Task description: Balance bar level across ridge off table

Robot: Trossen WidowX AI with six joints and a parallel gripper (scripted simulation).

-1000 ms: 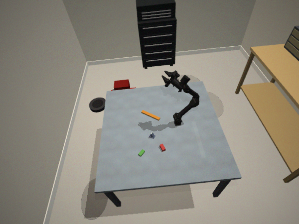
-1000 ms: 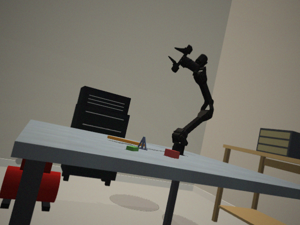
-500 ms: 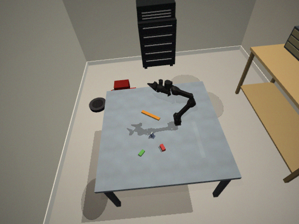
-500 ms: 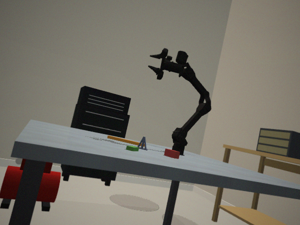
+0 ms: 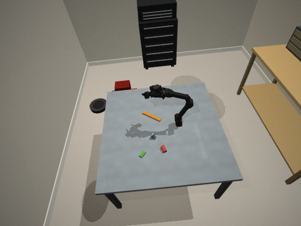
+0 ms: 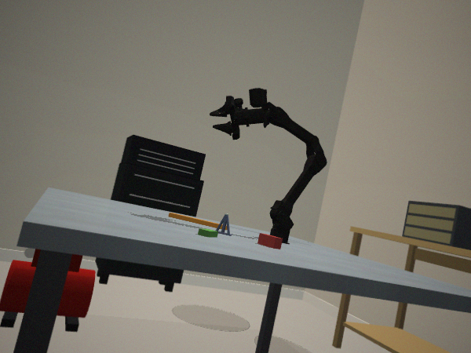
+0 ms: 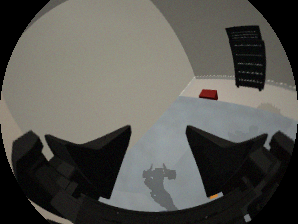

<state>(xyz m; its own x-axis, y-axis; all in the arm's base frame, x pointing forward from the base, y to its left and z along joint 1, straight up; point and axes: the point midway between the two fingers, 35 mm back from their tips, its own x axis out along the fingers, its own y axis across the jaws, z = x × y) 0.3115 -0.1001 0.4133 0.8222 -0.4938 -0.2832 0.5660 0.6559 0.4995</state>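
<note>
Right now the orange bar is 400 mm below my gripper tip, 50 mm behind it and 30 mm to the right of it. Also, from my gripper tip: red block: 410 mm to the left, 390 mm below, 140 mm behind; then green block: 440 mm to the left, 400 mm below, 80 mm ahead.
</note>
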